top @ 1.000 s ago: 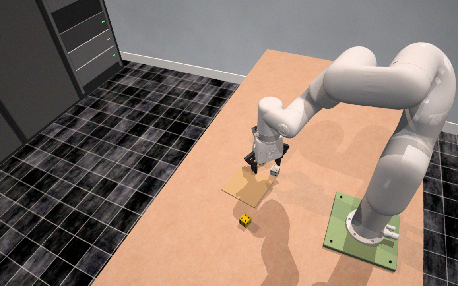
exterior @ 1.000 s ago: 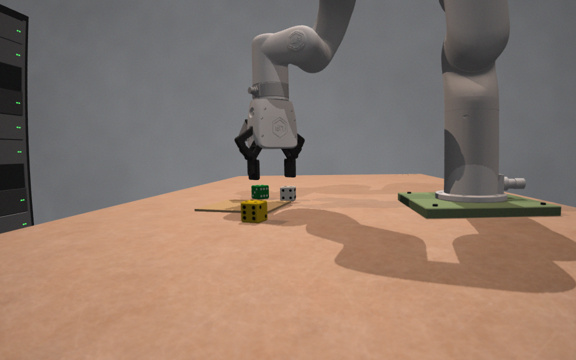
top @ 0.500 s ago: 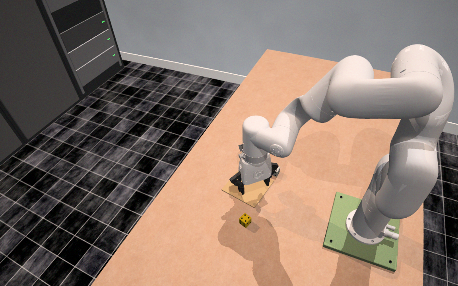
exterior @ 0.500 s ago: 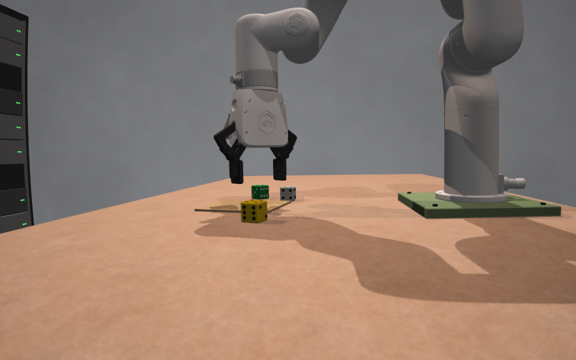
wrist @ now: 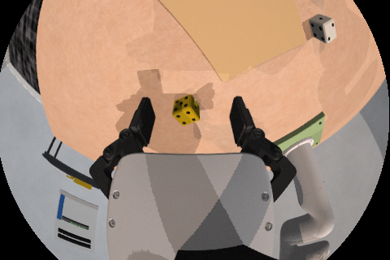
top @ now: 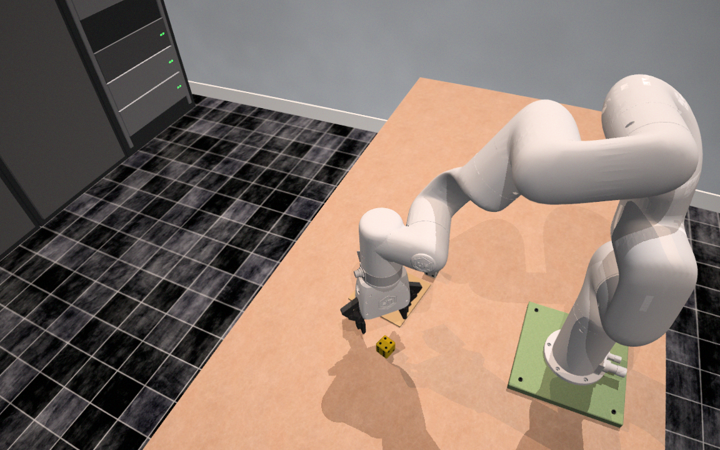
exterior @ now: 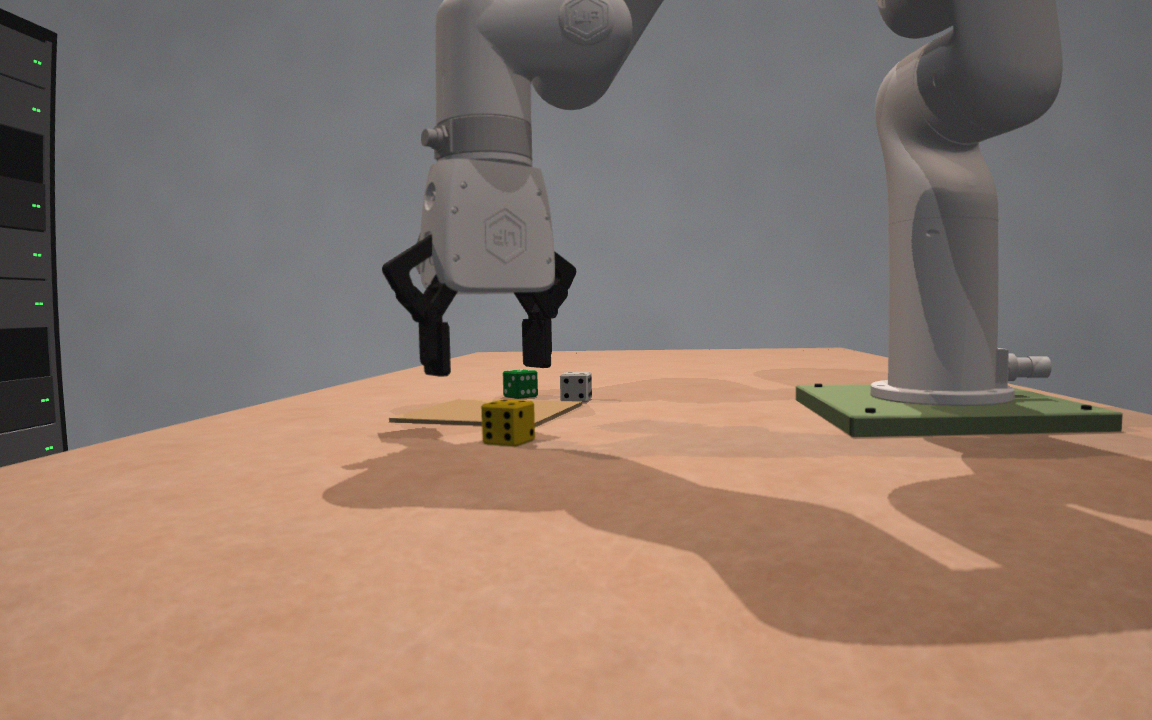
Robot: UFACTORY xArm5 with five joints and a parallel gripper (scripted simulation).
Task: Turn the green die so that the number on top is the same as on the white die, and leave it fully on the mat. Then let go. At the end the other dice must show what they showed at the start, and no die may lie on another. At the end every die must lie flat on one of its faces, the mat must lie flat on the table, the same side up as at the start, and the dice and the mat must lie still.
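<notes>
Right now the yellow die is 20 mm behind my hand, 30 mm to the left of it and 40 mm below it. Also, from my hand: tan mat: 30 mm ahead, 110 mm to the right, 60 mm below; green die: 40 mm ahead, 240 mm to the right, 40 mm below; white die: 30 mm behind, 210 mm to the right, 40 mm below.
</notes>
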